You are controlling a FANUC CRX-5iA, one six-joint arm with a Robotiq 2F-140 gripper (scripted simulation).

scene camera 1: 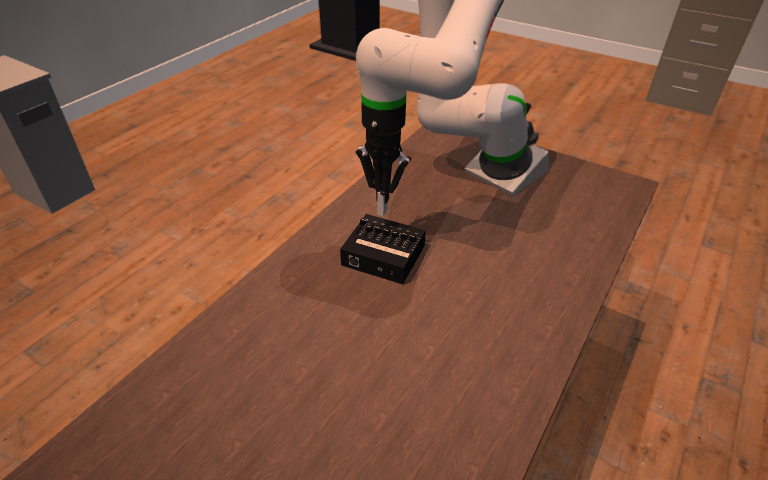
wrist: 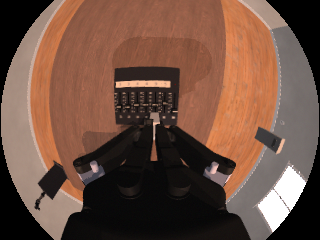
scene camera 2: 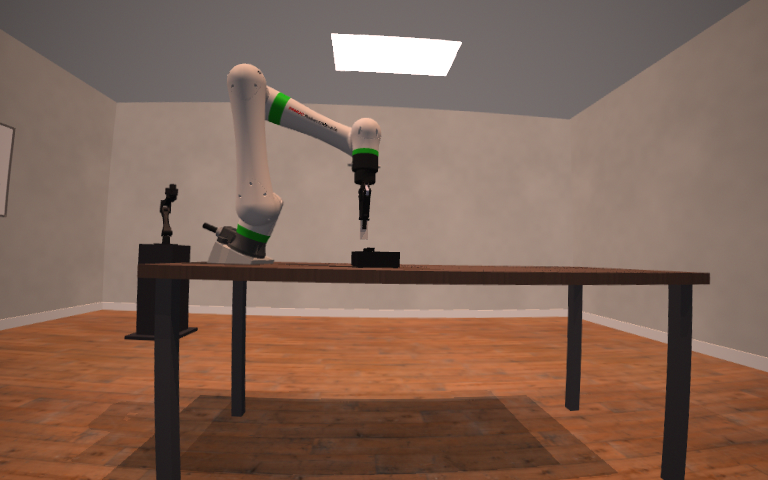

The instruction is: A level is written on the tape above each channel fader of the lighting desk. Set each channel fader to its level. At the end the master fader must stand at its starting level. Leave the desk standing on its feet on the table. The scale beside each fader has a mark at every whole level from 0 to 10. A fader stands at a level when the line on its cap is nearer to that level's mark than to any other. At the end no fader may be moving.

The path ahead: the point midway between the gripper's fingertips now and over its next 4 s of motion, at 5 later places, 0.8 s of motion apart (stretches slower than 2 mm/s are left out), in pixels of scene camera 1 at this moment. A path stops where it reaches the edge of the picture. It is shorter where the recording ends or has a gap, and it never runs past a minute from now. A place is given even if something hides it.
The gripper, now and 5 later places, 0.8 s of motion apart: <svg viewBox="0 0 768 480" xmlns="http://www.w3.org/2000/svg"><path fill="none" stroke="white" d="M382 212L382 214L382 219L382 221L382 223L380 225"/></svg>
